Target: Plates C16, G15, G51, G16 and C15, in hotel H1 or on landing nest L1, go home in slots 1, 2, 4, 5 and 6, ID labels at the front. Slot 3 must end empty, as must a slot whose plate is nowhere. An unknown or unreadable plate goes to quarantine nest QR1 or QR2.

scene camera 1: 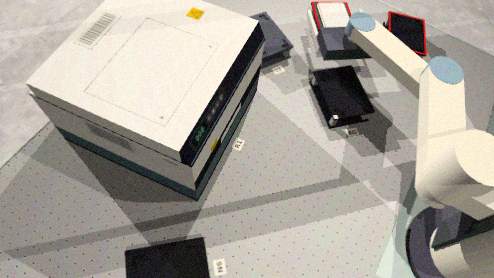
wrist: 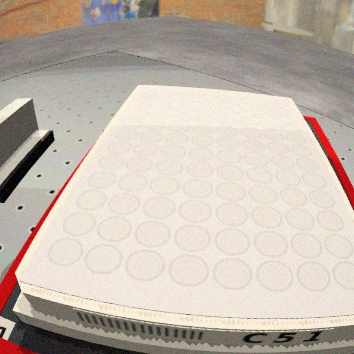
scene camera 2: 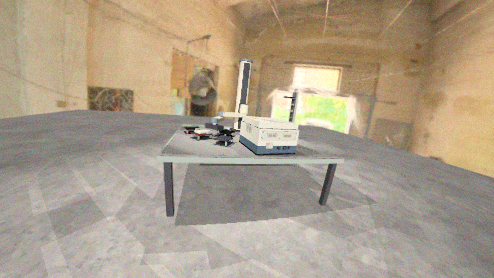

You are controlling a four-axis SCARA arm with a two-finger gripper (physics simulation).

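Where they show: gripper, fingertip midpoint: (scene camera 1: 334, 11) (wrist: 214, 124) (scene camera 2: 201, 131); arm's base, origin of the base link: (scene camera 1: 454, 254) (scene camera 2: 238, 130).
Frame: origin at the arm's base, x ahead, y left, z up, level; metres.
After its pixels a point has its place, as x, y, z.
Note:
A white plate (scene camera 1: 334, 15) @[0.571, -0.465, 0.082] (scene camera 2: 203, 131) @[0.574, -0.458, 0.078] (wrist: 200, 200) @[0.552, -0.441, 0.083] lies flat on a red-edged nest (scene camera 1: 316, 15) @[0.622, -0.451, 0.064] (wrist: 330, 145) @[0.546, -0.543, 0.063]. Its front label reads C51, which is not among the named plates. The nest's own label is cut off in the wrist view. My gripper (scene camera 1: 334, 22) (wrist: 197, 165) is open around the plate. Its left finger stands clear of the plate's side; its right finger is outside the wrist view. Landing nest L1 (scene camera 1: 274, 40) @[0.677, -0.279, 0.063] shows no plate on its visible part. The hotel (scene camera 2: 293, 107) @[0.294, 0.582, 0.383] stands at the back, its slots too small to read.
A second red-edged nest (scene camera 1: 407, 34) @[0.348, -0.560, 0.062] shows a bare black top. A black nest (scene camera 1: 342, 92) @[0.431, -0.223, 0.063] labelled RG stands in front of the plate's nest. A large white device (scene camera 1: 135, 75) @[0.779, 0.147, 0.259] (scene camera 2: 270, 134) @[1.001, 0.020, 0.171] labelled R1 stands beside them. Black nest N6 (scene camera 1: 167, 260) @[0.555, 0.375, 0.063] is at the near edge.

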